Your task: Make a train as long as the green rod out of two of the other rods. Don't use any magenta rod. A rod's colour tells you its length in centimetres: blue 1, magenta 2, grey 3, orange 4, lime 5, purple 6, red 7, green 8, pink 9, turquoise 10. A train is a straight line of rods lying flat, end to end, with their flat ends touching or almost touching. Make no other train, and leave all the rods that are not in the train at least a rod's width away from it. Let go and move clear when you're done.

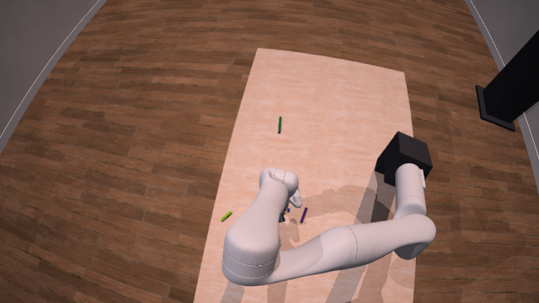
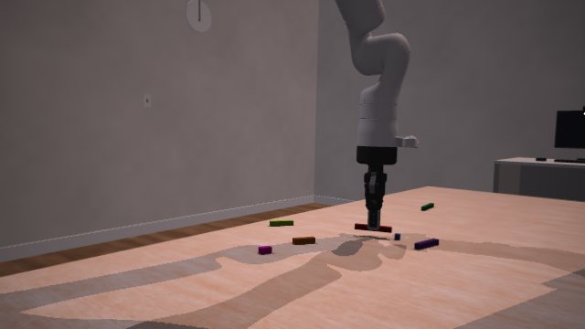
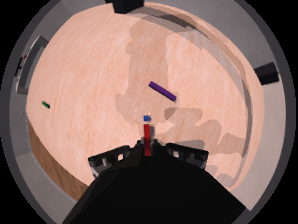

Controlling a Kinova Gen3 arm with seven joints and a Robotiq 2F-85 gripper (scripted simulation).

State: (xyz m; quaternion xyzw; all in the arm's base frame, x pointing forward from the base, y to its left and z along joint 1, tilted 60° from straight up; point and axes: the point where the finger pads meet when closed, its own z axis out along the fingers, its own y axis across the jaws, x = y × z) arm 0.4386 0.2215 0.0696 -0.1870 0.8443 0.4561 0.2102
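The red rod is 2 cm below my hand. The rest, counted from my hand: orange rod (14 cm to the left, 5 cm ahead, 3 cm below); blue rod (4 cm behind, 3 cm below, 2 cm to the right); purple rod (10 cm behind, 3 cm below, 2 cm to the right).
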